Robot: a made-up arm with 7 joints.
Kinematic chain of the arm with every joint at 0, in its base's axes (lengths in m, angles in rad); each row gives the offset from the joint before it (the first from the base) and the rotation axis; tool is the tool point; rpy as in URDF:
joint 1: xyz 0 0 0.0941 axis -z
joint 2: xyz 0 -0.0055 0.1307 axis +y
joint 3: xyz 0 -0.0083 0.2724 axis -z
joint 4: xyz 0 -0.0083 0.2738 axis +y
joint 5: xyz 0 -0.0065 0.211 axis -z
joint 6: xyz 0 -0.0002 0.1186 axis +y
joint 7: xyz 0 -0.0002 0.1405 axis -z
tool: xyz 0 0 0 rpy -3.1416 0 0
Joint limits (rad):
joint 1: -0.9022..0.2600
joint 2: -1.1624..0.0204
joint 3: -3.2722..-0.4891
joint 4: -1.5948..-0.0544
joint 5: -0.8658..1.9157
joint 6: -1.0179..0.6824
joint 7: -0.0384..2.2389
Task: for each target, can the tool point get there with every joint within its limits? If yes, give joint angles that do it. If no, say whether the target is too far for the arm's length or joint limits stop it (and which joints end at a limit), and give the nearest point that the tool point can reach.
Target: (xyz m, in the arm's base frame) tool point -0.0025 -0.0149 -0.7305
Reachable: no: joint limits stop it (at a limit: joint 1, joint 2, joint 3, joint 4, joint 6) | nearest point -0.2029 -0.5294 0.0544 | short by 0.960 m
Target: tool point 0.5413 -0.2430 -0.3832
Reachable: no: joint limits stop it (at a limit: joint 1, joint 2, joint 4, joint 6) | nearest point -0.0573 -0.5774 0.1457 | short by 0.866 m
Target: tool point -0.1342 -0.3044 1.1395
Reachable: yes | joints -0.4552 -0.0890 -0.7784 -0.5470 -0.2852 -0.1749 1.2253
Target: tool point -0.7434 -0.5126 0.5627
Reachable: yes | joints -0.5489 -1.0564 -0.8552 -0.2953 1.5587 -0.8353 0.9754
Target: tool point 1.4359 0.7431 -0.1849
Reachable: no: too far | nearest point 0.4091 0.2068 0.6732 | short by 1.442 m
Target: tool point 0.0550 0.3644 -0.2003
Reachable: no: joint limits stop it (at a limit: joint 1, joint 2, joint 3, joint 4, joint 6) | nearest point -0.5783 -0.0005 0.0501 | short by 0.773 m
